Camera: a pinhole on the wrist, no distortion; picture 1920 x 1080 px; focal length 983.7 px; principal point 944.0 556.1 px. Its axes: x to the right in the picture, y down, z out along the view. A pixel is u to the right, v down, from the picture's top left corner.
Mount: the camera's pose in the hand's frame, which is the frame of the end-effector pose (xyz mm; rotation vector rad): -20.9 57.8 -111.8 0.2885 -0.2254 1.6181
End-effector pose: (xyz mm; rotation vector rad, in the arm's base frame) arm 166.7 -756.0 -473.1 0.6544 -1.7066 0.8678
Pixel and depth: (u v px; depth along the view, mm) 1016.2 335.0 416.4
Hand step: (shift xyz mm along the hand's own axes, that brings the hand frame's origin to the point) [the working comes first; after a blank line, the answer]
In the camera's frame: 30.6 -93.6 416.4

91.2 -39.1 289.6
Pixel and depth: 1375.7 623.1 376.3
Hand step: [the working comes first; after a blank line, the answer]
In the camera's frame: 165.1 25.6 376.3

-37.1 92.8 298.1
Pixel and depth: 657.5 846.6 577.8
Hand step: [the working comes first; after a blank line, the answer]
In the camera's frame: -168.3 170.6 577.8

-153.3 -296.4 386.5
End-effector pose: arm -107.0 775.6 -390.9 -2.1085 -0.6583 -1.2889
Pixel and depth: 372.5 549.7 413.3
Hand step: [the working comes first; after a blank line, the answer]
In the camera's frame: -240.1 -2.7 413.3

15.4 -300.3 202.7
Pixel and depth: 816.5 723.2 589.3
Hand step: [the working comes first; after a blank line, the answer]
In the camera's frame: -76.4 100.1 589.3

-87.5 -208.3 424.7
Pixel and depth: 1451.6 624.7 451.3
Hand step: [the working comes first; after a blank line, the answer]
In the camera's frame: 232.9 31.5 451.3

-42.9 132.7 391.0
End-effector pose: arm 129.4 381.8 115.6 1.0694 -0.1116 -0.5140
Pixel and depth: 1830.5 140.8 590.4
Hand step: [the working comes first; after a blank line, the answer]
In the camera's frame: 532.1 -249.3 590.4

227.4 390.6 610.3
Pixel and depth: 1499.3 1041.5 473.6
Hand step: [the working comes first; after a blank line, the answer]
In the camera's frame: 267.3 233.7 473.6

-245.4 144.5 429.0
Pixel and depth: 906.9 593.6 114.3
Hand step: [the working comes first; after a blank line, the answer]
In the camera's frame: -4.3 4.4 114.3

-19.4 17.1 -4.8
